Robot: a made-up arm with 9 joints.
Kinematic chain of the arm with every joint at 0, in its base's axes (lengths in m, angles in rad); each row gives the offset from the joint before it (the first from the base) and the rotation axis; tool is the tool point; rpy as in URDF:
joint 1: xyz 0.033 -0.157 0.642 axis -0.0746 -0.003 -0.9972
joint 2: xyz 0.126 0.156 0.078 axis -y
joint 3: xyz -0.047 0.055 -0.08 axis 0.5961 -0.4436 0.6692
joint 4: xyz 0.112 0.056 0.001 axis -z
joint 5: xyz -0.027 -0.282 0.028 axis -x
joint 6: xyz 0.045 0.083 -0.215 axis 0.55 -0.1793 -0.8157
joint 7: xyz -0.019 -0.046 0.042 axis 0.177 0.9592 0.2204
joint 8: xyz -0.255 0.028 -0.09 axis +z
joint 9: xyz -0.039 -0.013 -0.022 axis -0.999 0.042 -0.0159
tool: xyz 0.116 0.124 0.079 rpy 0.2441 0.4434 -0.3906
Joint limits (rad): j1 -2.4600..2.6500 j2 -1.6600..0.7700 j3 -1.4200..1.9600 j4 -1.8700..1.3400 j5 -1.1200..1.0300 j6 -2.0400..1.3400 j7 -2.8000..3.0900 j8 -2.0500..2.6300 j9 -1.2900..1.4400
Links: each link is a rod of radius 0.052 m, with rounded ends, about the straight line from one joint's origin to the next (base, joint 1, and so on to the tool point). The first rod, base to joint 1, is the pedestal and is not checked.
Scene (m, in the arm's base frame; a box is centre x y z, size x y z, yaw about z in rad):
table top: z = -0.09
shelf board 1: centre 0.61 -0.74 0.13 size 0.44 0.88 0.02 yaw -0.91
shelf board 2: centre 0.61 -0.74 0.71 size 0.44 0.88 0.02 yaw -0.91
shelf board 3: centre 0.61 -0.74 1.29 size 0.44 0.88 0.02 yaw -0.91
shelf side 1: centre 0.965 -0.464 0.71 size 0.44 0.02 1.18 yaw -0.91
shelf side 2: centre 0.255 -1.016 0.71 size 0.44 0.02 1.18 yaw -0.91
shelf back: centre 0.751 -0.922 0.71 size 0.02 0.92 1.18 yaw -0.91
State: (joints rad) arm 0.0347 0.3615 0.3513 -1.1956 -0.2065 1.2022 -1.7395 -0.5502 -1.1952
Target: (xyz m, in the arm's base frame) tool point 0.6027 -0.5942 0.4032
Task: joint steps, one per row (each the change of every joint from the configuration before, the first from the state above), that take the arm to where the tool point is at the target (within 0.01 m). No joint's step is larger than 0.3 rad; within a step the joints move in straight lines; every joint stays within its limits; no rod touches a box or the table.
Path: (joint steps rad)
1: 0.2962 0.0357 -0.1714 0.0328 0.0324 -0.0386 0.0569 -0.0239 0.0642
2: 0.2961 0.0357 -0.1714 0.0328 0.0324 -0.0385 0.0568 -0.0239 0.0642
3: 0.2962 0.0357 -0.1714 0.0328 0.0325 -0.0386 0.0569 -0.0239 0.0642
4: -0.0211 -0.0721 0.0883 -0.0420 0.2864 -0.0063 -0.2009 -0.0800 -0.1437
5: -0.0211 -0.0720 0.0882 -0.0421 0.2865 -0.0062 -0.2008 -0.0800 -0.1437

